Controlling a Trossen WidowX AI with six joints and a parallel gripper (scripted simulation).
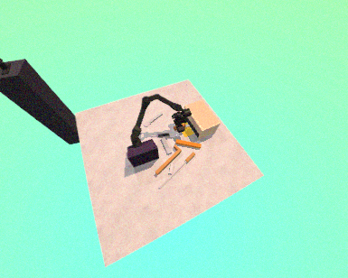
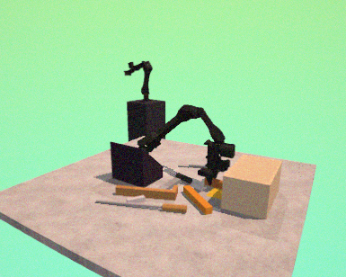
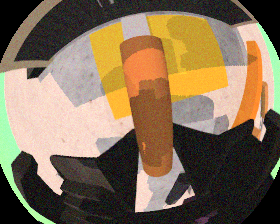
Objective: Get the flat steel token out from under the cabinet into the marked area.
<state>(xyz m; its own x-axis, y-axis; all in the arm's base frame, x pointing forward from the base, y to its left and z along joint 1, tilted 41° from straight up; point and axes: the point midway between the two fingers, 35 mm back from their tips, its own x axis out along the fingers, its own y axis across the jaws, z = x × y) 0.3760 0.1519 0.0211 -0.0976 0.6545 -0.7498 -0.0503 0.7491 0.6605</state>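
My gripper tip is now 180 mm past the dark-handled tool and 40 mm to the left of it. From my gripper tip the other things lie so: orange bar 190 mm to the right, 40 mm ahead, 10 mm above.
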